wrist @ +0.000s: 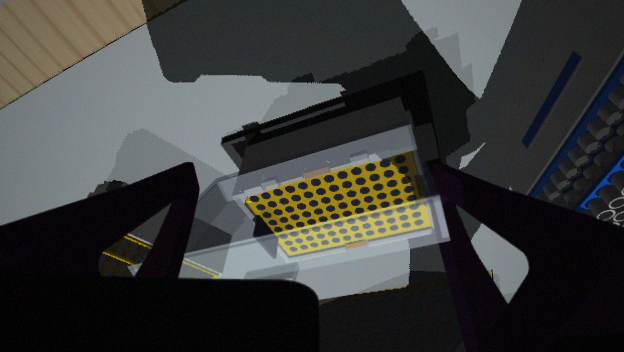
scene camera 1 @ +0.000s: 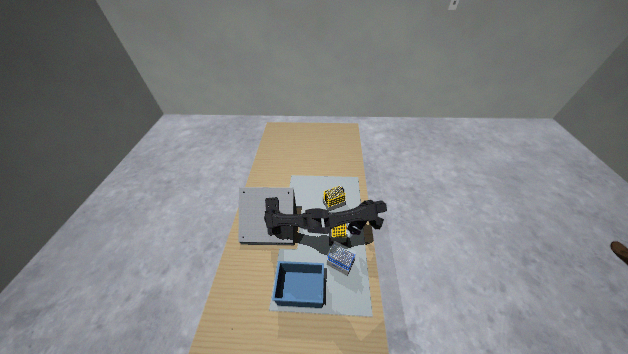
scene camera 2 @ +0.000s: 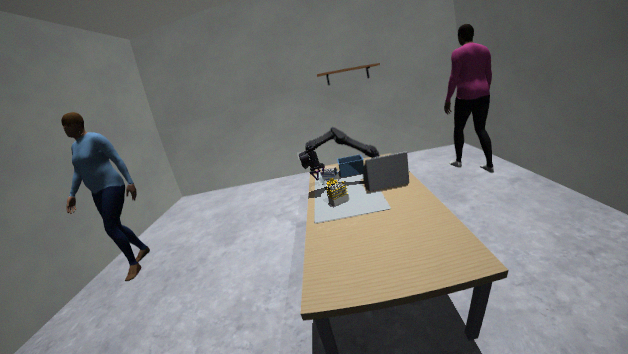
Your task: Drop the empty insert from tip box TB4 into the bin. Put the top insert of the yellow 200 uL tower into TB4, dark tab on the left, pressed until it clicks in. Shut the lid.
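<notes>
TB4's empty yellow insert [scene camera 1: 338, 230] [wrist: 345, 187] sits in the grey tip box [wrist: 325, 134], its dark holes open. The clear lid [wrist: 230, 256] stands open and partly covers the insert in the wrist view. My gripper [scene camera 2: 317, 175] [wrist: 313, 175] is open above the box, with one finger to each side of the insert in the wrist view. Nothing is between the fingers. The yellow tower [scene camera 1: 334, 196] [scene camera 2: 337, 190] stands apart from TB4; part of it shows behind the left finger in the wrist view. The blue bin [scene camera 1: 299, 303] [scene camera 2: 351, 167] holds no insert in scene camera 1.
A blue tip tower [scene camera 1: 341, 259] [wrist: 590, 150] stands close to TB4, toward the bin. A grey plate [scene camera 1: 255, 205] [scene camera 2: 387, 172] is beside the arm's base. The objects stand on a pale mat [scene camera 1: 350, 300] [scene camera 2: 365, 205] on the wooden table [scene camera 1: 310, 150] [scene camera 2: 390, 255]. Two people show in scene camera 2.
</notes>
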